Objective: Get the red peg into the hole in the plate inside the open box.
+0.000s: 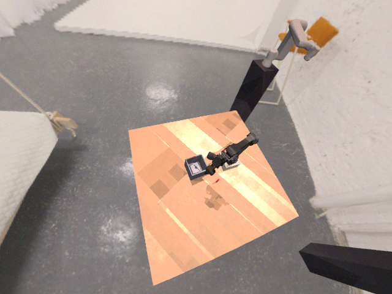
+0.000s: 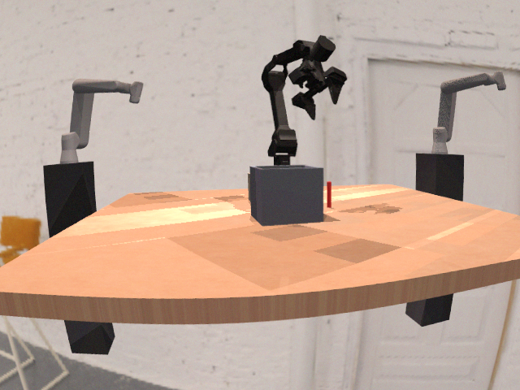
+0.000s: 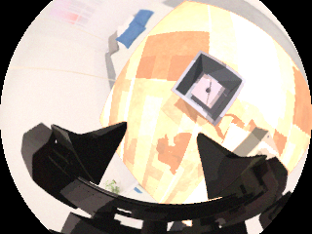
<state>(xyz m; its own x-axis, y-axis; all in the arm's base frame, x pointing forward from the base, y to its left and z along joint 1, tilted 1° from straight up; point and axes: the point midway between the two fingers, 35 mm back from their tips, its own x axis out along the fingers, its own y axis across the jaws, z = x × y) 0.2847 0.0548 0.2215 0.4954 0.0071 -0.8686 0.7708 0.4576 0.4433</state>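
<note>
Now: the red peg 25 cm below my gripper tip, 13 cm behind it and 6 cm to the left of it. Round my gripper tip: plate: 24 cm below, 12 cm to the right, 1 cm ahead.
</note>
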